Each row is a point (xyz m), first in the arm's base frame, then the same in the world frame.
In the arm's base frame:
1: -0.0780 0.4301 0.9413
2: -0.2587 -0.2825 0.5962
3: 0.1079 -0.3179 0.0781
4: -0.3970 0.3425 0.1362
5: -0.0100 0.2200 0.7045
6: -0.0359 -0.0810 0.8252
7: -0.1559 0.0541 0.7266
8: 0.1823 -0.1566 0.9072
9: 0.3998 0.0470 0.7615
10: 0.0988 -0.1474 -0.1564
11: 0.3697 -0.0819 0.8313
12: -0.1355 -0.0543 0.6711
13: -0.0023 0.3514 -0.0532
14: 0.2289 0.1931 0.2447
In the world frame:
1: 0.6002 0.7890 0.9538
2: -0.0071 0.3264 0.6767
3: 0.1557 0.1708 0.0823
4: 0.1133 0.9841 0.2591
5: 0.4894 0.6064 0.7104
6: 0.3337 0.3508 0.8378
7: 0.2866 0.5400 0.7716
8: 0.4888 0.1627 0.8620
9: 0.7424 0.2392 0.6624
10: 0.1874 0.3491 -0.1444
11: 0.6643 0.1374 0.7394
12: 0.2325 0.4449 0.7142
13: 0.3965 0.8094 -0.0256
14: 0.5661 0.5173 0.2050

